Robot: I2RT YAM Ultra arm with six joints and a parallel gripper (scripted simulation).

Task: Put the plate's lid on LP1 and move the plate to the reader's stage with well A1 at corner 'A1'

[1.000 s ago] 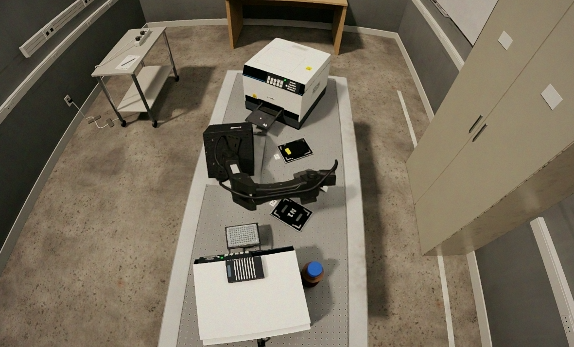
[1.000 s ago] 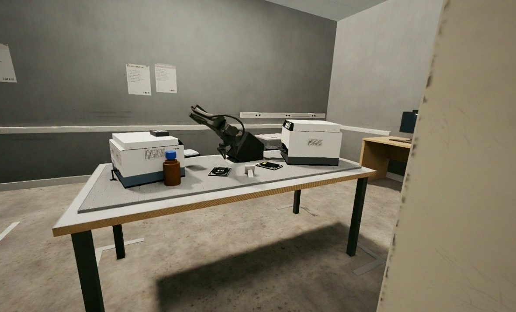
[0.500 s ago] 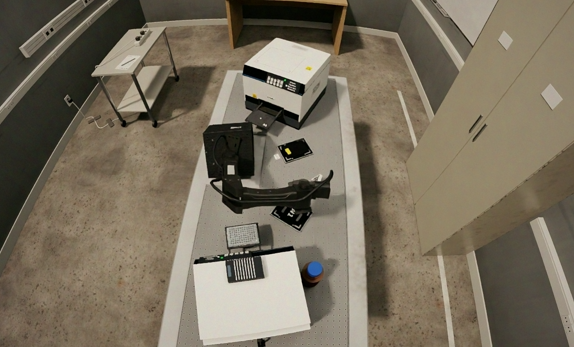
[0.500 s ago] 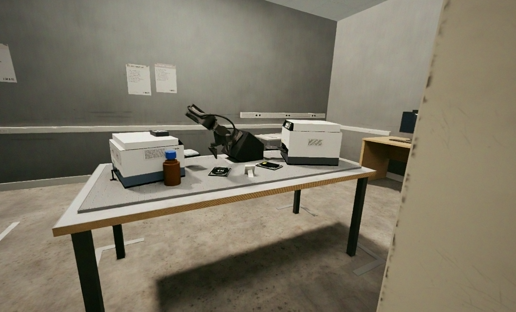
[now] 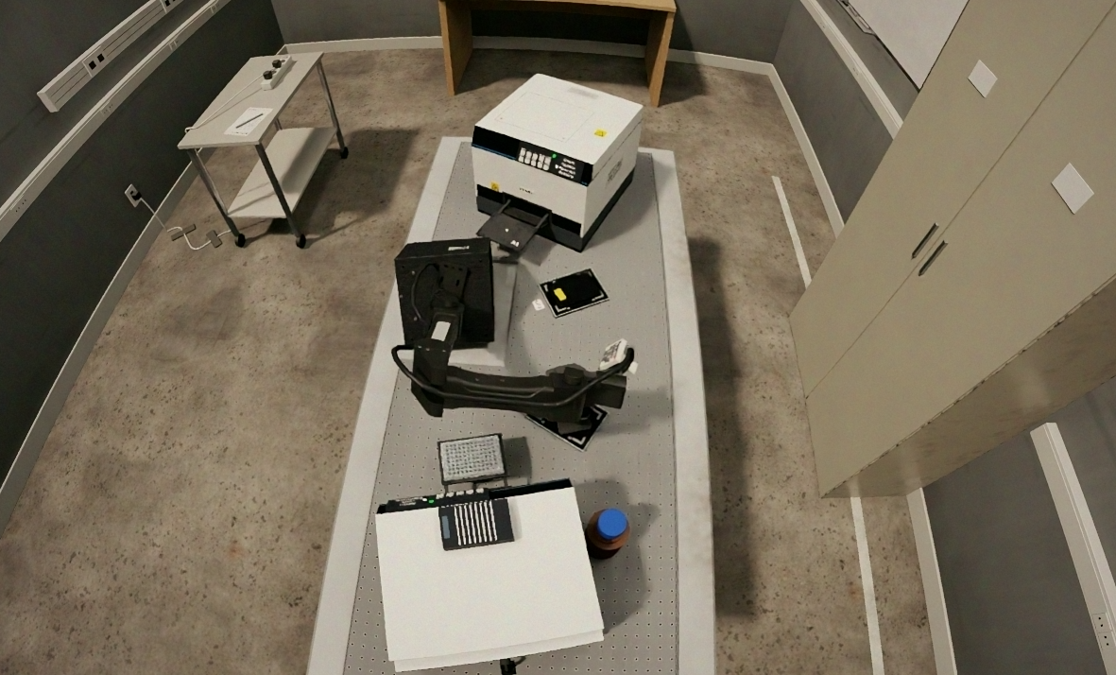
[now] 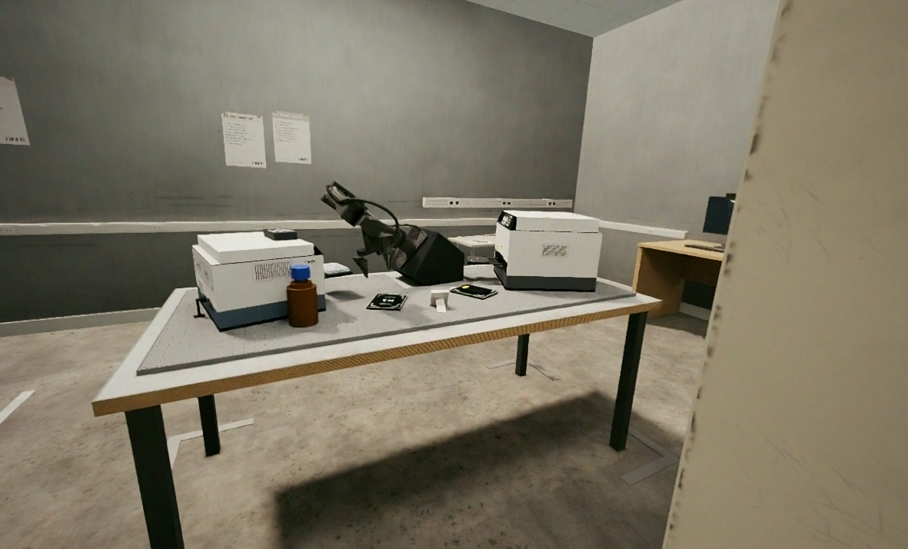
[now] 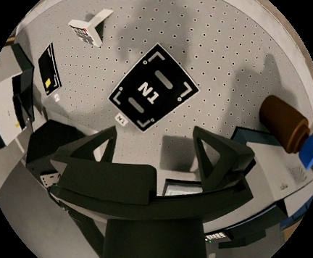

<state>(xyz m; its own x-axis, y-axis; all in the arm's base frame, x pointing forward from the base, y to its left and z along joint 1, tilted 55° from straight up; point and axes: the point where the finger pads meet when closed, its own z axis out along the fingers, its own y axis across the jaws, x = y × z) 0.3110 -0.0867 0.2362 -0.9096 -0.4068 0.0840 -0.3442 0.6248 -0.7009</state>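
Now: the well plate 19 cm behind my hand, 13 cm to the right of it and 2 cm below it. Round my hand: blue-capped bottle (11 cm ahead, 26 cm to the right, 1 cm below); black plate (1 cm behind, 41 cm to the left, 11 cm below).
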